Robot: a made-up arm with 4 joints. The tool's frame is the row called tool.
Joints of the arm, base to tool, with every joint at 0 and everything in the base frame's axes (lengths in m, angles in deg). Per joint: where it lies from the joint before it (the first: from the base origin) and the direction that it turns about. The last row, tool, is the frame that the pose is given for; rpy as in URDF.
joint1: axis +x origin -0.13 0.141 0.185
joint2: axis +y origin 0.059 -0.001 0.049
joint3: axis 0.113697 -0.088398 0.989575 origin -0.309 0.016 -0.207
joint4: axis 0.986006 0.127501 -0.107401 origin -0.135 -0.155 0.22
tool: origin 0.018 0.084 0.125 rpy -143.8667 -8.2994 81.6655
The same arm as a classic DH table. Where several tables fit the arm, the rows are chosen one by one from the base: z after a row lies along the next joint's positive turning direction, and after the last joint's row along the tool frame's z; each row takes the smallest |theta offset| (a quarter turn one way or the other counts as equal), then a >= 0, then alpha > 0; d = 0 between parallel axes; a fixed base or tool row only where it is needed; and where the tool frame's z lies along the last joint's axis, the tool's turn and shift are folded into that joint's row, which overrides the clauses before.
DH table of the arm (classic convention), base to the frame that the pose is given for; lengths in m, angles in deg. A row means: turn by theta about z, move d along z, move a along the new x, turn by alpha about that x. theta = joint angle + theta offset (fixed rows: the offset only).
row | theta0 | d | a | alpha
base (fixed) | 90.00 | 0.1850 | 0.1410 | 90.00
joint1 | 90.00 | -0.0710 | 0.0490 | 90.00
joint2 | -83.45 | -0.0064 | 0.2834 | -95.07
joint3 | -82.67 | -0.0268 | -0.1150 | 90.31
joint4 | 11.82 | -0.2086 | 0.1159 | 116.56
tool (fixed) | 16.28 | -0.1081 | 0.0000 | 0.00

